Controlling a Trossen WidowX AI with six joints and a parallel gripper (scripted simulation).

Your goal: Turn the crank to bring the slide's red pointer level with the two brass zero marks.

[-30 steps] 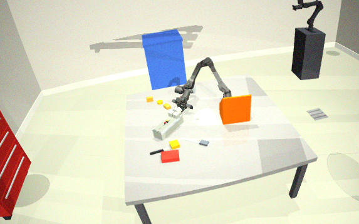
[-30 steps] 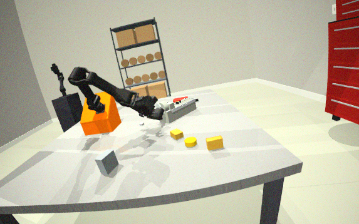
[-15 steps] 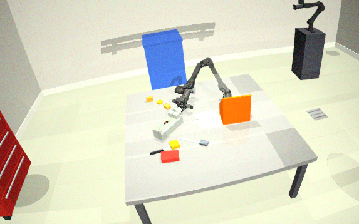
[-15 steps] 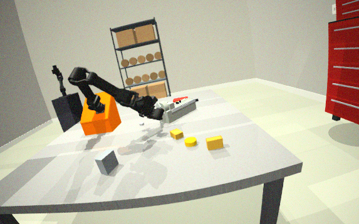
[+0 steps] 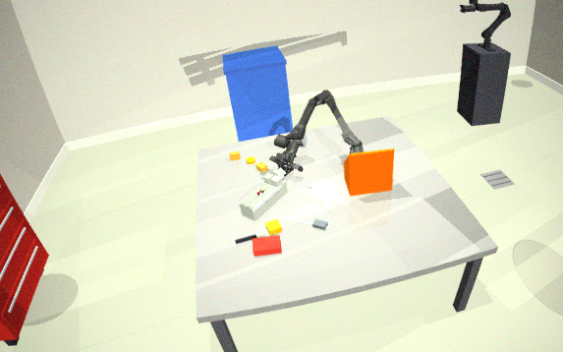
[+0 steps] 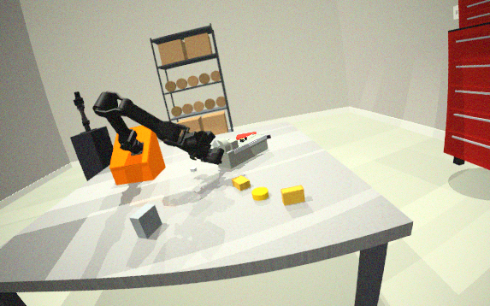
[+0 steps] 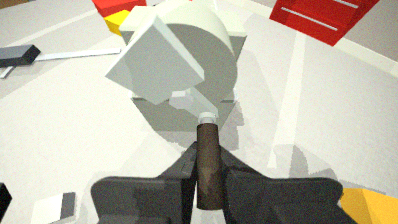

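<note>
My gripper tip is now 1 cm past the dark brown crank handle, 1 cm to the left of it and 3 cm below it. The rest, counted from my gripper tip: yellow block 6 cm ahead, 34 cm to the left, 3 cm below; grey cube 16 cm behind, 39 cm to the right, 1 cm below; red pointer 11 cm ahead, 16 cm to the left, 4 cm above.
</note>
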